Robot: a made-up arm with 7 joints. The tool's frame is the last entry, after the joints.
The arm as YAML. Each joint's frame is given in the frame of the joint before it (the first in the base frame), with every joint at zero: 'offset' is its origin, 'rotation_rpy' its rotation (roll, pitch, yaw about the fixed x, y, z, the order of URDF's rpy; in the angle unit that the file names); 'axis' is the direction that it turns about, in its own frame. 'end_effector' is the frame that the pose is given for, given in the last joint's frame.
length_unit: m
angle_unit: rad
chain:
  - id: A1
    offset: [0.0, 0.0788, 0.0]
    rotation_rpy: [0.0, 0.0, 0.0]
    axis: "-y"
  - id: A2
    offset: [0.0, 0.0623, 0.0]
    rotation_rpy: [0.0, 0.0, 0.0]
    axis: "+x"
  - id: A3
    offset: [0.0, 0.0, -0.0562]
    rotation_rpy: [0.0, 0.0, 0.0]
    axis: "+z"
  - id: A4
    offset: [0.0, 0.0, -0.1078]
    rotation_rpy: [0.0, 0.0, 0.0]
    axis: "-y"
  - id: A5
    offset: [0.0, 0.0, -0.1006]
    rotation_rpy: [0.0, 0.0, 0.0]
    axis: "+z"
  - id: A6
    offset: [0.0, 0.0, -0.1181]
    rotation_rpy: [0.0, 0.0, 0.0]
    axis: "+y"
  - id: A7
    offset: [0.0, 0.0, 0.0]
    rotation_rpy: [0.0, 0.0, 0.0]
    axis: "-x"
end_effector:
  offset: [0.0, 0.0, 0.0]
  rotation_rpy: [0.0, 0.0, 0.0]
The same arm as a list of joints. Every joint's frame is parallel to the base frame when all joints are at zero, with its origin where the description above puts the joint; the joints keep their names.
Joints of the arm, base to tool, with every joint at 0 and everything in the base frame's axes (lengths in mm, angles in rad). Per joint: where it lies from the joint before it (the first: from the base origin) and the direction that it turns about. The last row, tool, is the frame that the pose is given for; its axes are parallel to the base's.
A1: offset 0 78.8 0 axis 0 -1 0
A2: offset 0 62.3 0 axis 1 0 0
A3: offset 0 0 -56.2 axis 0 0 1
A4: offset 0 0 -107.8 axis 0 -1 0
A5: offset 0 0 -100.6 axis 0 0 1
A6: offset 0 0 -118.1 axis 0 1 0
A7: offset 0 0 0 axis -1 0 0
tool: offset 0 0 0

